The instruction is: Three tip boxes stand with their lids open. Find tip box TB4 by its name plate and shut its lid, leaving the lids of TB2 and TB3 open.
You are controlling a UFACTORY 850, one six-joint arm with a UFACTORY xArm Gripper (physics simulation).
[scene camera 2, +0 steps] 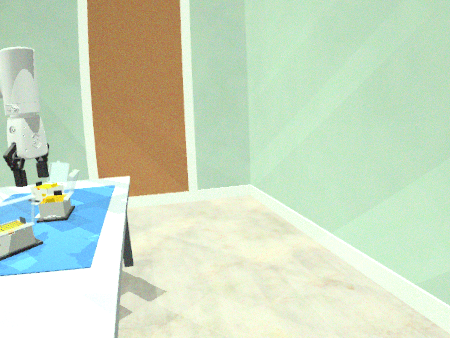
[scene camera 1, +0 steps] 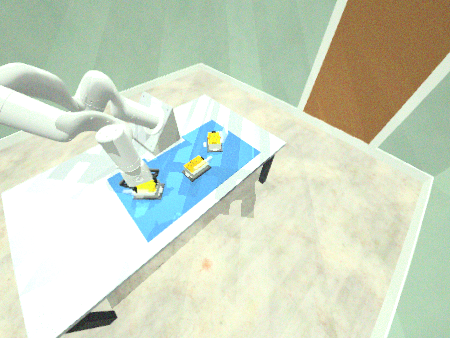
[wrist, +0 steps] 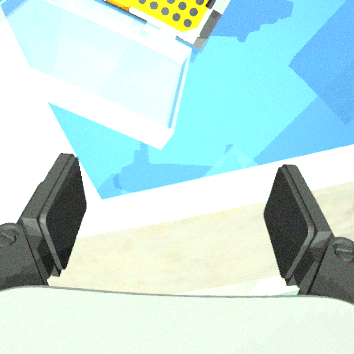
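Note:
Three pale tip boxes with yellow racks stand apart: the left box (scene camera 1: 148, 192) (scene camera 2: 19, 240) (wrist: 177, 14), the middle box (scene camera 1: 196, 169) (scene camera 2: 55, 207) and the far box (scene camera 1: 214, 142) (scene camera 2: 47, 188). Their clear lids stand open. The left box's lid (scene camera 1: 128, 191) (wrist: 110, 75) tilts outward from the box edge. No name plate is readable, so I cannot tell which box is TB4. My gripper (scene camera 1: 141, 182) (scene camera 2: 32, 180) (wrist: 176, 184) is open and empty, above the table near the left box. In the wrist view the lid lies ahead of the fingers; most of the box is cut off.
The boxes stand on a blue mat (scene camera 1: 150, 222) (scene camera 2: 75, 250) on a white table (scene camera 1: 65, 250) (scene camera 2: 60, 305). The arm's base block (scene camera 1: 167, 132) is at the table's back. The table's edge and the floor (wrist: 175, 255) show between the fingers in the wrist view.

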